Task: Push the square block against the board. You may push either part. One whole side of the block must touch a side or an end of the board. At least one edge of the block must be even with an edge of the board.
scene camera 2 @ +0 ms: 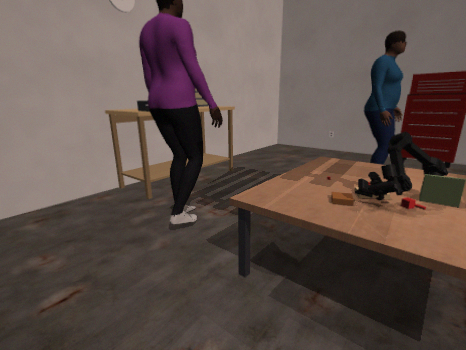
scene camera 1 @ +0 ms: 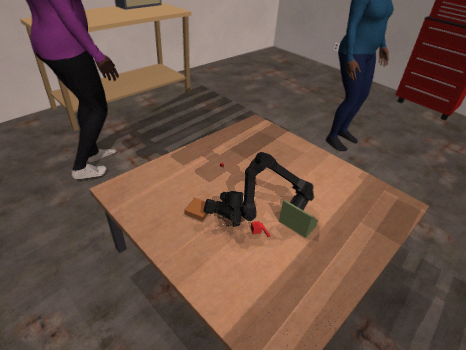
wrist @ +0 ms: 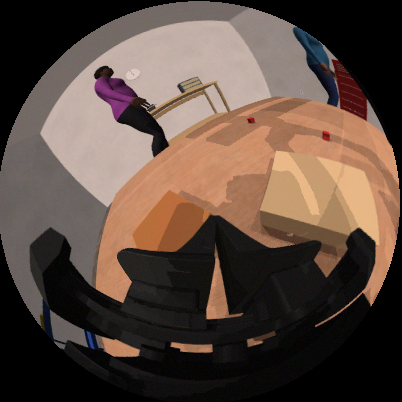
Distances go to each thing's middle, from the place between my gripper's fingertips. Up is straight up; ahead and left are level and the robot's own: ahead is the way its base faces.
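Labels:
The pale tan board (wrist: 317,198) is 7 cm behind my hand, 11 cm to the right of it and 3 cm below it. As for the brown square block (wrist: 173,220), my hand is 5 cm short of it, 6 cm to the right of it and 3 cm above it. Going by their middles, the brown square block is the nearest to my hand of the things named here.

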